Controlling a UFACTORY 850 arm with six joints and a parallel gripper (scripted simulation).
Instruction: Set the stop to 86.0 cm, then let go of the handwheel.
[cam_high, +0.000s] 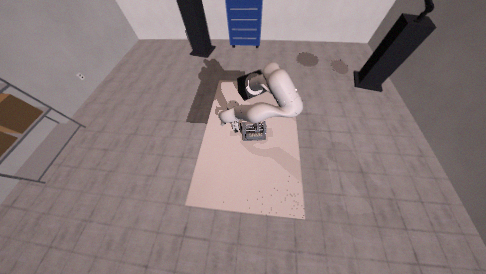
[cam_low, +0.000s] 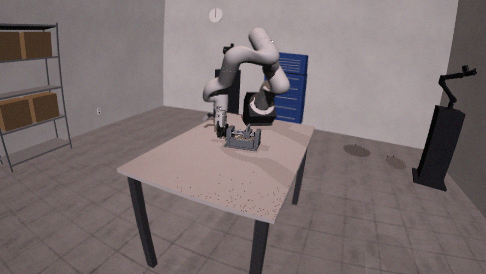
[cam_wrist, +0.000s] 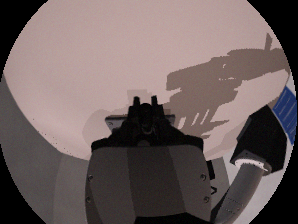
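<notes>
My hand is 10 mm to the right of the thin dark lever.
</notes>
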